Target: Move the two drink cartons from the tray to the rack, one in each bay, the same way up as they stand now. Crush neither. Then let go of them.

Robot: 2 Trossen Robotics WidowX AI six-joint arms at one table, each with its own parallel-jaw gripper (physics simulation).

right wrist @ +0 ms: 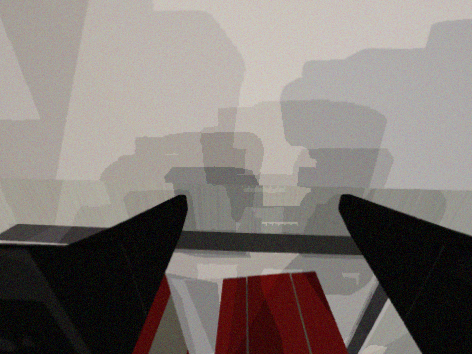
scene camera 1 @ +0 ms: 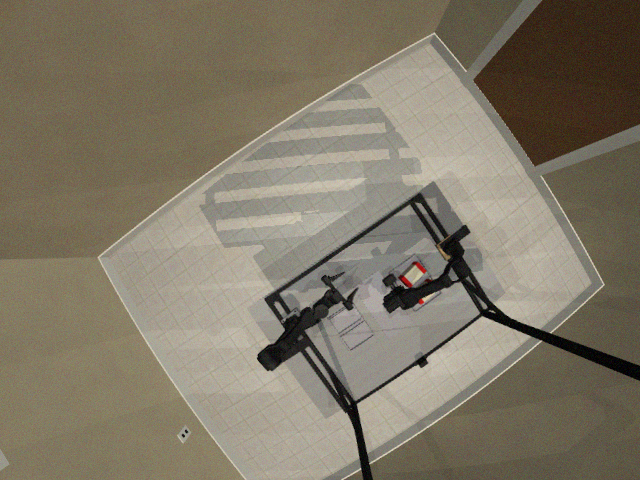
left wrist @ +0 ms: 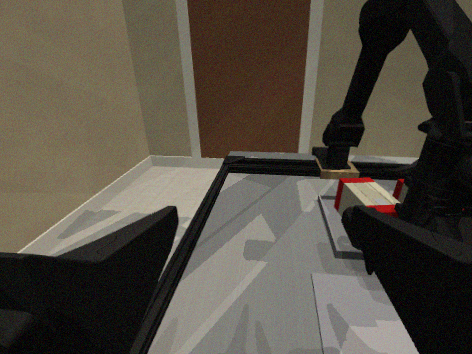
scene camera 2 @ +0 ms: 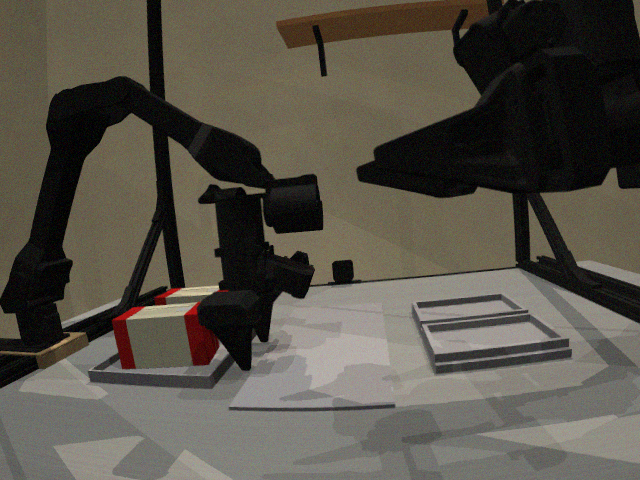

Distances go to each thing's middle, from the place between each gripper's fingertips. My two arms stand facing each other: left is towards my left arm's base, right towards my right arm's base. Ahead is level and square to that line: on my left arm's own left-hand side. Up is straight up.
Right now the pale mat (scene camera 2: 333,358) is 5 cm behind my right hand and 8 cm to the left of it. The rest, counted from my right hand: grey tray (right wrist: 201,260): 2 cm behind, 12 cm to the right.
I see the pale mat 22 cm behind my left hand, 21 cm below it and 11 cm to the right of it. From my left hand the other things lie so: grey tray: 31 cm to the right, 20 cm below, 19 cm behind.
